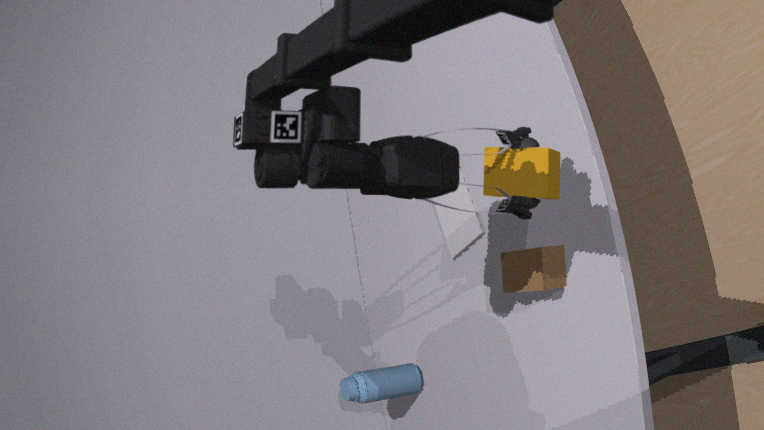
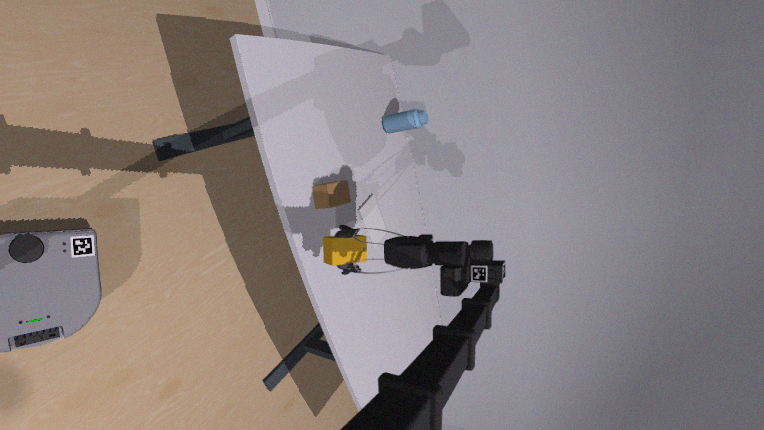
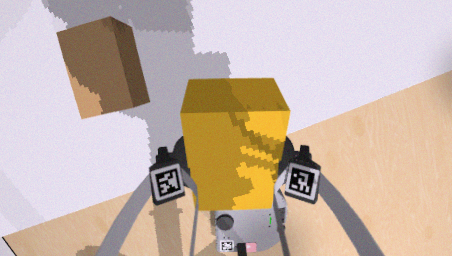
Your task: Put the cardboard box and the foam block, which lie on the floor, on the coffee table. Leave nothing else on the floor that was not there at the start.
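Where they show: gripper, fingertip midpoint: [image 1: 535, 173] [image 2: 337, 249]; robot's base, origin of the base link: [image 2: 28, 247].
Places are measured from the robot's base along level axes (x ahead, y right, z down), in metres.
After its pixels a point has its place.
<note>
The yellow foam block [image 1: 542, 184] {x -0.009, y 0.506, z -0.837 m} [image 2: 332, 251] {x -0.022, y 0.500, z -0.833 m} [image 3: 220, 130] is between the two fingers of my gripper [image 1: 519, 174] {x -0.024, y 0.541, z -0.814 m} [image 2: 348, 249] {x -0.024, y 0.541, z -0.814 m} [image 3: 233, 151] {x -0.024, y 0.541, z -0.814 m}, which is shut on its sides. The block is held above the white coffee table [image 1: 582, 320] {x 0.179, y 0.523, z -0.720 m} [image 2: 283, 69] {x 0.420, y 0.464, z -0.720 m} [image 3: 310, 40], near its long edge, with its shadow apart from it on the top. The brown cardboard box [image 1: 523, 269] {x 0.109, y 0.607, z -0.770 m} [image 2: 331, 194] {x 0.109, y 0.580, z -0.770 m} [image 3: 92, 65] rests on the table top beside the held block, with a gap between them. Parts of the box are in shadow.
A blue bottle [image 1: 387, 381] {x 0.374, y 0.936, z -0.806 m} [image 2: 402, 121] {x 0.379, y 0.933, z -0.808 m} lies on its side near the table's far edge. A flat white object [image 1: 462, 227] {x 0.063, y 0.814, z -0.730 m} [image 2: 374, 213] {x 0.056, y 0.845, z -0.730 m} lies between the box and that edge. Dark table legs [image 1: 695, 349] [image 2: 203, 141] stand on the wooden floor. My base [image 2: 58, 288] {x -0.114, y 0.061, z -0.160 m} shows beside the table.
</note>
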